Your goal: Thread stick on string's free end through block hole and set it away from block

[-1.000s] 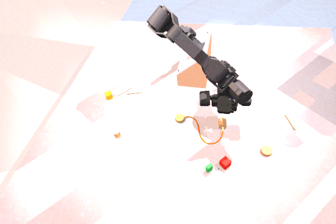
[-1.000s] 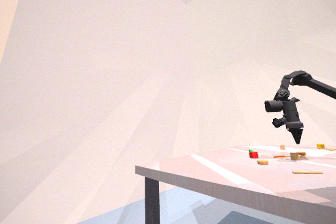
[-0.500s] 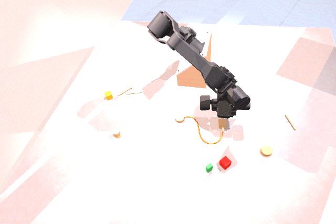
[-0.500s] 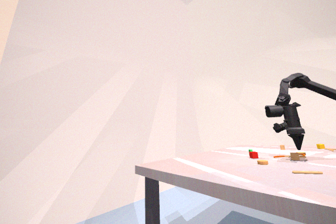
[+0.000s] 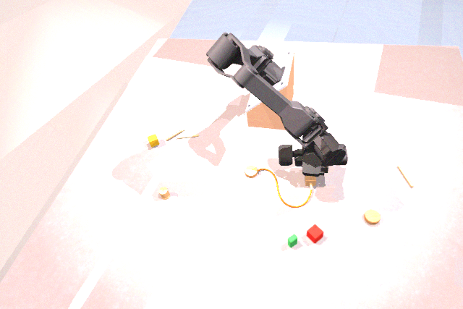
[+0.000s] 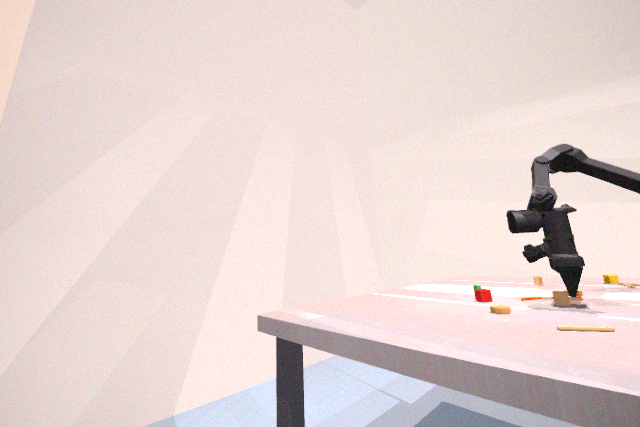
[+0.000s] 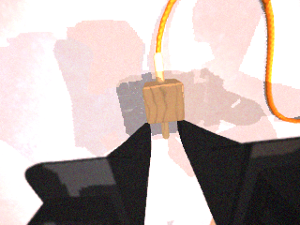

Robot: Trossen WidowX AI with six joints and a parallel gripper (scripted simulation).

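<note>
Right now my gripper tip is 2 cm short of the wooden block and 1 cm above it. Also, from my gripper tip: round disc: 10 cm ahead, 18 cm to the left, 1 cm below; then red cube: 19 cm ahead, 5 cm to the left; then round wooden button: 4 cm ahead, 18 cm to the right, 1 cm below.
</note>
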